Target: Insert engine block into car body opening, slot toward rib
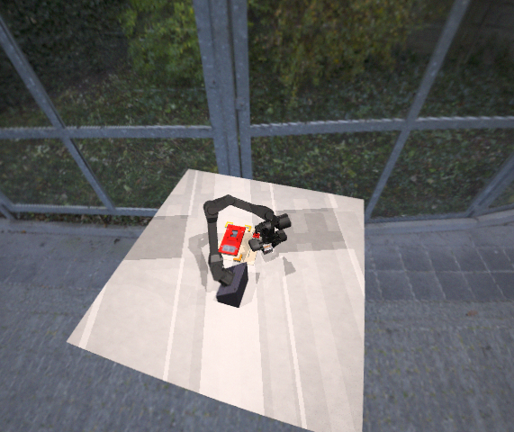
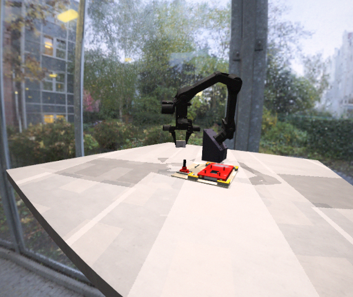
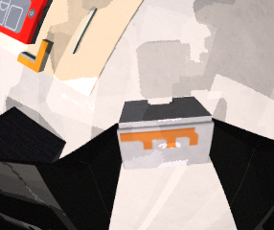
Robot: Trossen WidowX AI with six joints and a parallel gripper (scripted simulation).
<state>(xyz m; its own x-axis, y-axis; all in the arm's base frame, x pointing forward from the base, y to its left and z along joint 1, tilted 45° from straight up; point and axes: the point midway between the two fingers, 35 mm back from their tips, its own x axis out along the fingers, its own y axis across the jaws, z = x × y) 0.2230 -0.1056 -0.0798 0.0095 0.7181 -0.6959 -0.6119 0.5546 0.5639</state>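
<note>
Right now my gripper tip is 140 mm short of the black peg, 100 mm to the right of it and 60 mm above it. The rest, counted from my gripper tip: engine block: right at my gripper tip.
</note>
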